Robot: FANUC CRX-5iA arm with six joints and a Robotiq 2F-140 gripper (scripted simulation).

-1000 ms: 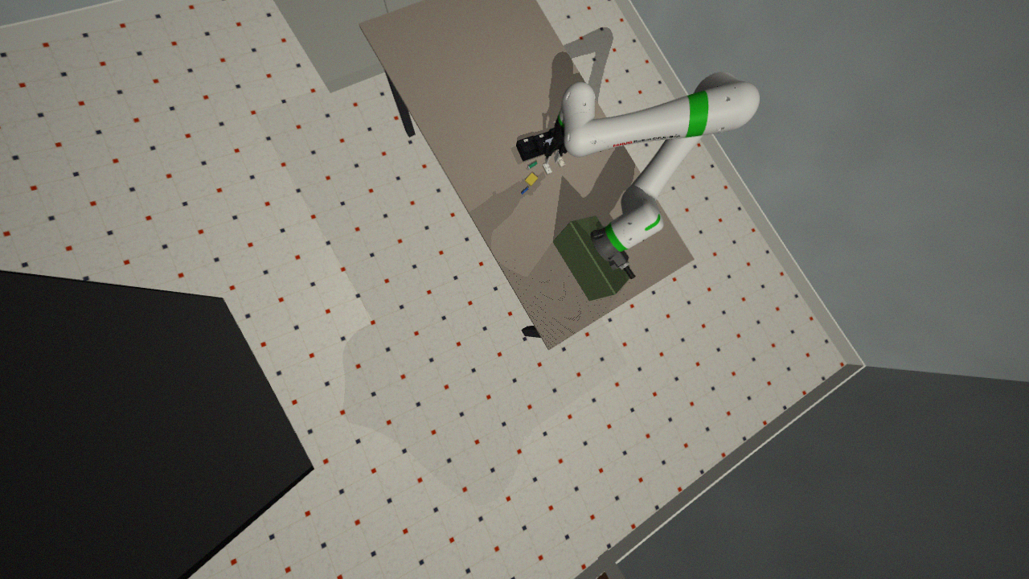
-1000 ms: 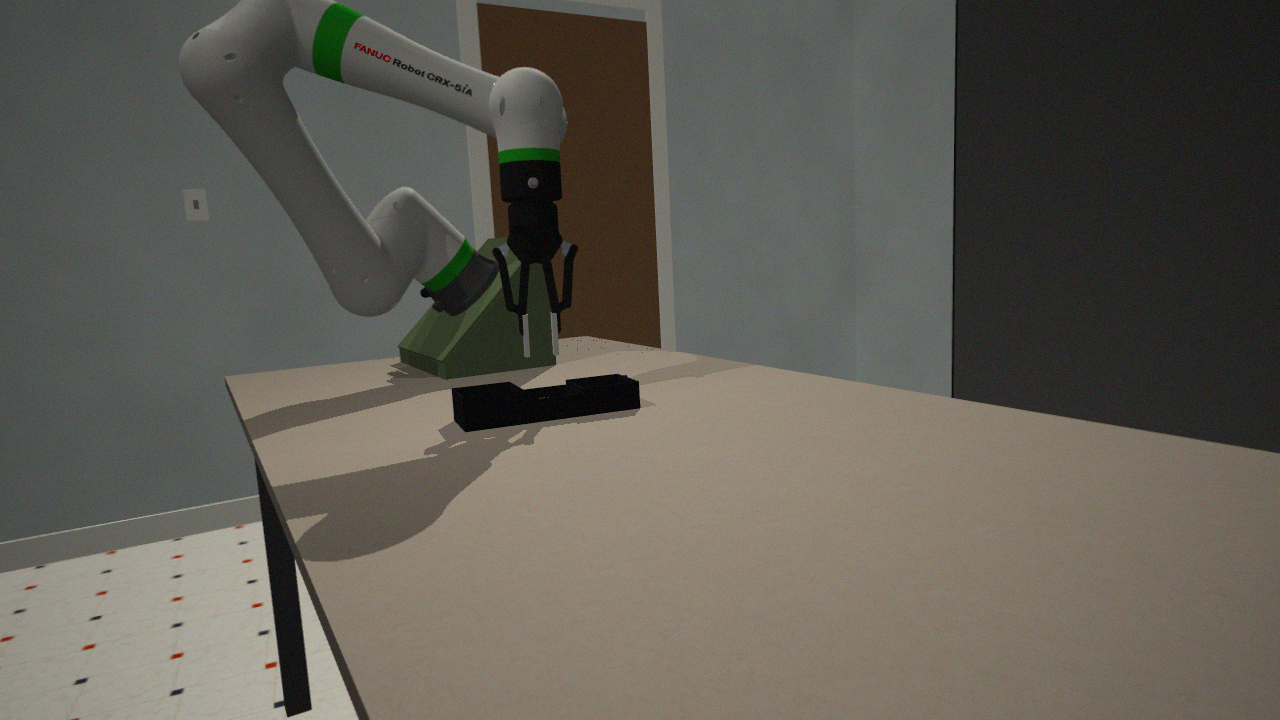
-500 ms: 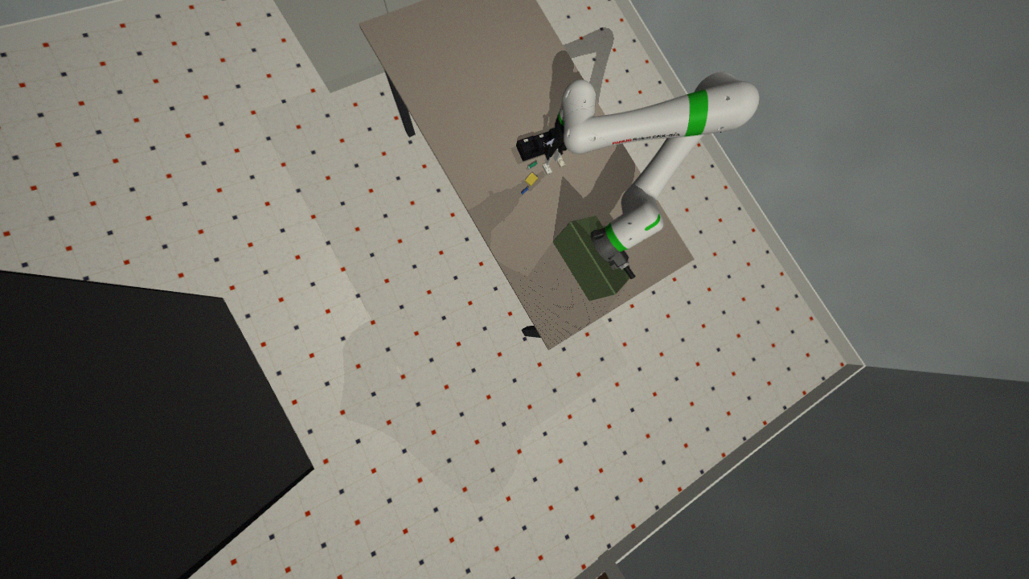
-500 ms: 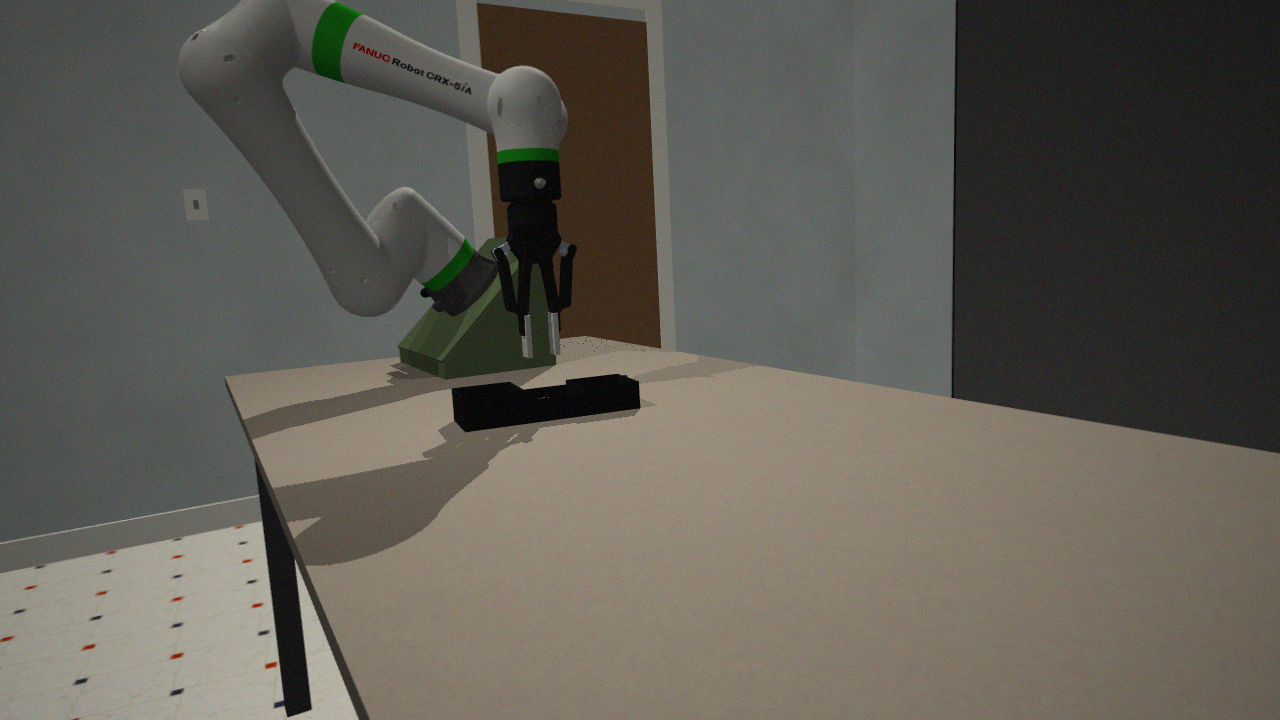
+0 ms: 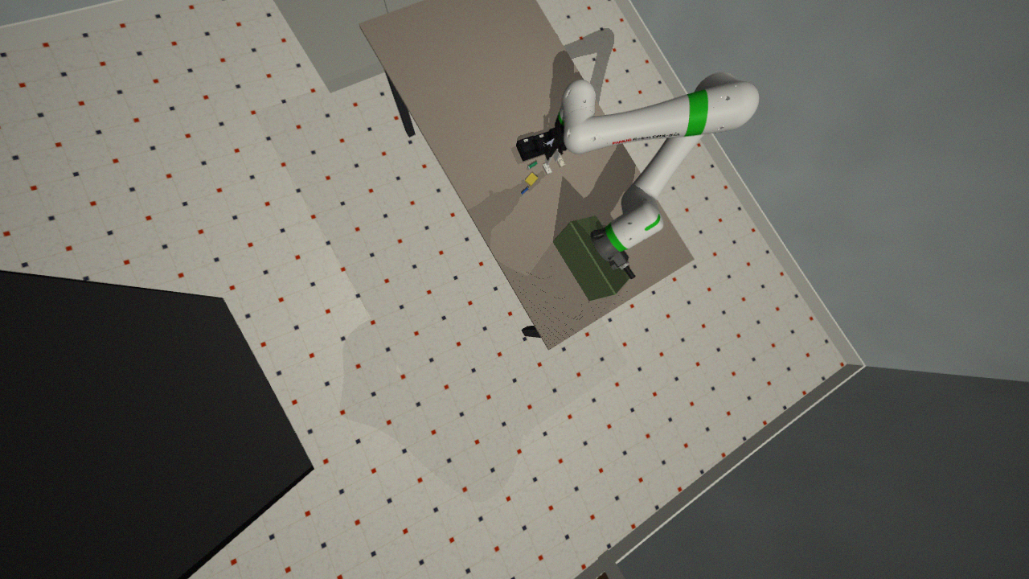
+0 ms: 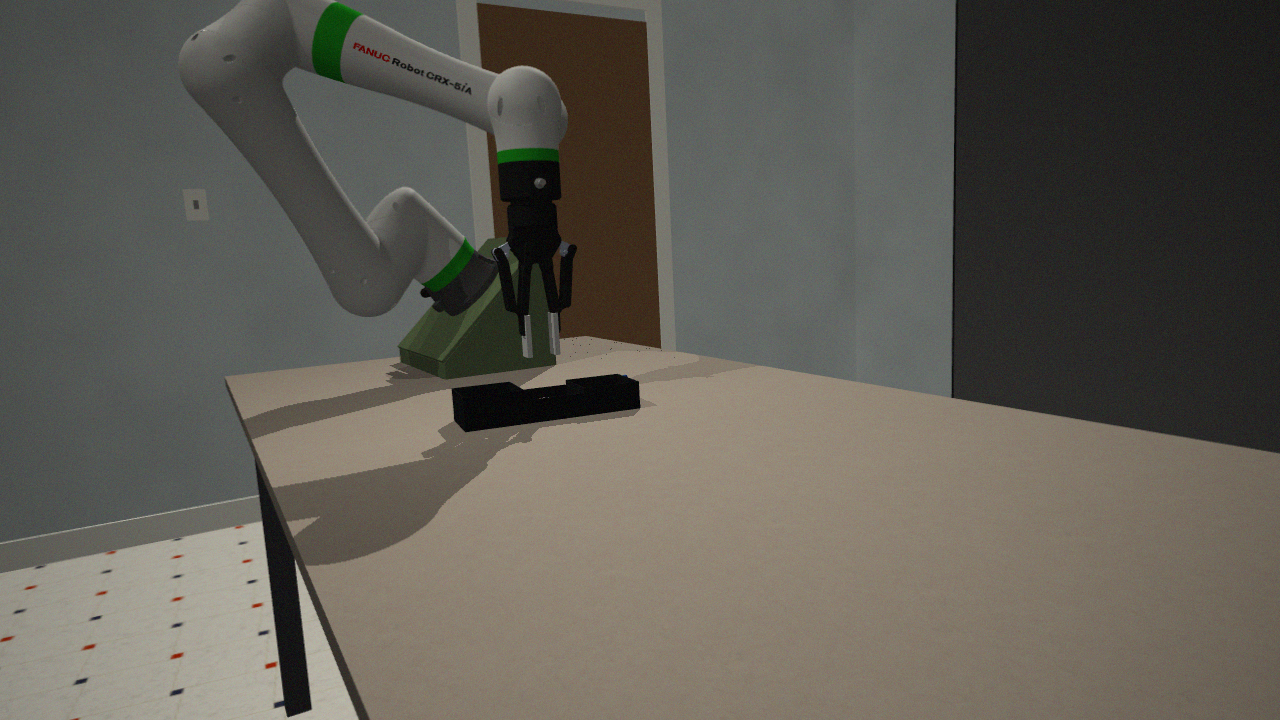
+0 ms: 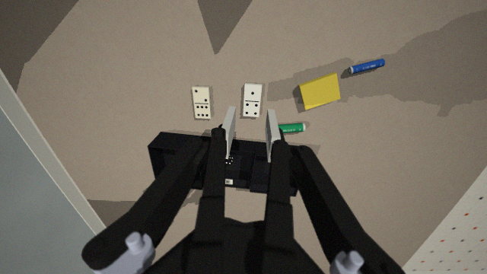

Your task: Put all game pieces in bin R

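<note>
The bin R lies 10 cm ahead of my hand, 8 cm below it and 6 cm to the right of it. Also, from my hand: green battery (9 cm below, 5 cm to the left, 5 cm ahead); black die (10 cm ahead, 9 cm below, 6 cm to the right); yellow block (10 cm to the left, 10 cm below).
</note>
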